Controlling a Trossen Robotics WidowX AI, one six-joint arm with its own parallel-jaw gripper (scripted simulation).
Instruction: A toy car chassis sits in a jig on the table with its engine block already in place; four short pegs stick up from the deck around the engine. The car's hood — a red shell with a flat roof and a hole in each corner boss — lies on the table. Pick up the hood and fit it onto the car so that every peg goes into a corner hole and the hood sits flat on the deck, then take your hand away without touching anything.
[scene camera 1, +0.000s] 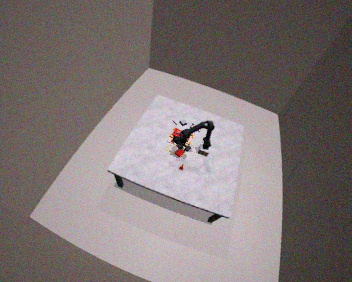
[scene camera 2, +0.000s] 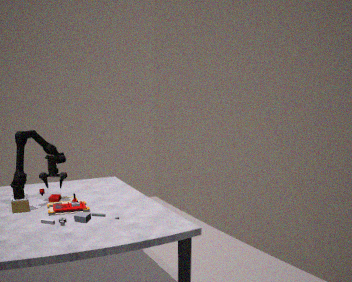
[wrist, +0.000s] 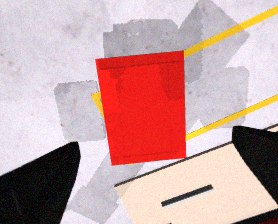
Note:
My gripper (wrist: 156, 141) is open, holding nothing. Further things: a red hood (wrist: 143, 96).

